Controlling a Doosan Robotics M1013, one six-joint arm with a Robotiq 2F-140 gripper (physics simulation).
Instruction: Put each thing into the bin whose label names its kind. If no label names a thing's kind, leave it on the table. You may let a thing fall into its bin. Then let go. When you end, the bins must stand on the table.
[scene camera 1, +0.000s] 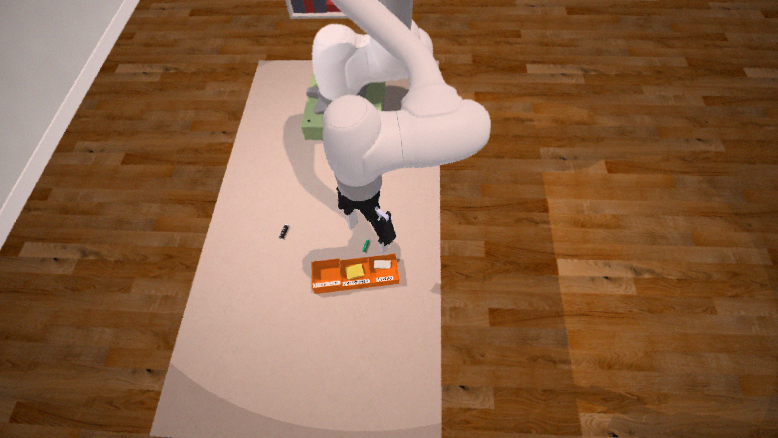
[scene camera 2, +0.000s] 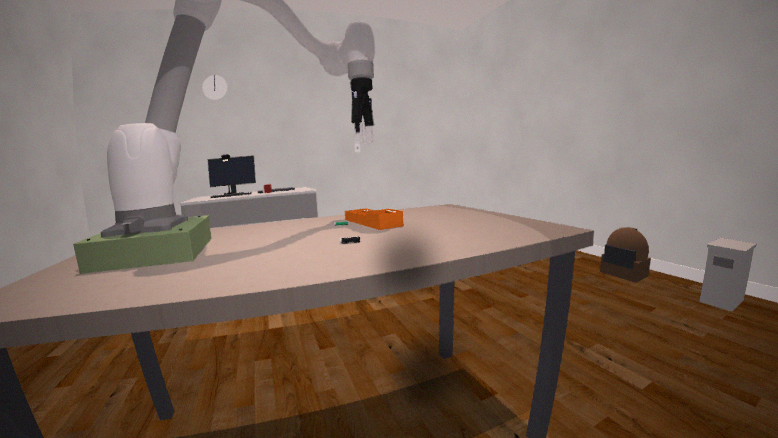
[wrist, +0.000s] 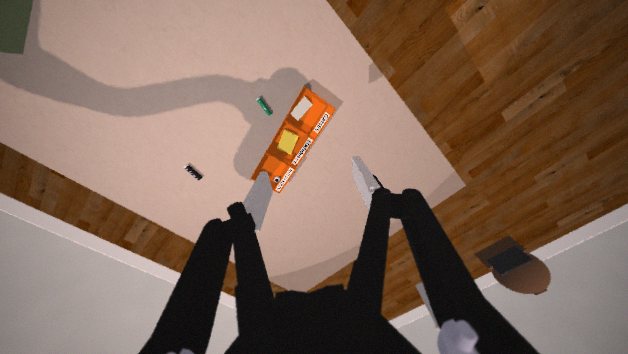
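Seen in the pictures: gripper, fingertip midpoint: (scene camera 1: 369, 237) (scene camera 2: 364, 143) (wrist: 310, 174); arm's base, link origin: (scene camera 2: 148, 227).
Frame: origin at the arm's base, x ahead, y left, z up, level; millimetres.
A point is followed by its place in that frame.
Observation:
Three joined orange bins (scene camera 1: 371, 286) @[z -68, x 694, y 186 mm] (scene camera 2: 386, 219) @[z -44, x 671, y 9 mm] (wrist: 313, 135) @[z -44, x 684, y 191 mm] stand on the table. Their labels are blurred, but seem to read GAMES, STATIONERY and NUTS+BOLTS. A white block (scene camera 1: 382, 264) @[z -58, x 625, y 212 mm] (wrist: 301, 108) @[z -58, x 623, y 212 mm] lies in the GAMES bin, a yellow block (scene camera 1: 354, 271) @[z -55, x 656, y 131 mm] (wrist: 288, 142) @[z -55, x 655, y 133 mm] in the middle bin. A small metallic round thing (wrist: 276, 179) @[z -58, x 703, y 32 mm] shows in the third bin, partly beside a finger. A green cylinder (scene camera 1: 365, 245) @[z -62, x 563, y 152 mm] (scene camera 2: 341, 223) @[z -67, x 561, y 148 mm] (wrist: 264, 106) @[z -63, x 561, y 154 mm] and a black cylinder (scene camera 1: 283, 231) @[z -58, x 537, y -115 mm] (scene camera 2: 350, 239) @[z -62, x 533, y -122 mm] (wrist: 193, 172) @[z -60, x 535, y -111 mm] lie on the table. My gripper (scene camera 1: 368, 233) @[z 195, x 666, y 197 mm] (scene camera 2: 363, 143) @[z 195, x 666, y 197 mm] (wrist: 310, 174) @[z 195, x 666, y 197 mm] is open and empty, high above the table near the bins.
The arm stands on a green base (scene camera 1: 312, 130) @[z -20, x 149, y -88 mm] (scene camera 2: 136, 255) @[z -44, x 18, y -133 mm] (wrist: 12, 25) @[z -52, x 147, y -66 mm] at one end of the table (scene camera 1: 304, 348) @[z -72, x 890, y 21 mm] (scene camera 2: 293, 288) @[z -75, x 381, y -378 mm] (wrist: 150, 145) @[z -72, x 418, y -129 mm]. A desk with a monitor (scene camera 2: 231, 170), a brown rounded object (scene camera 2: 627, 244) and a white cabinet (scene camera 2: 726, 274) stand away from the table.

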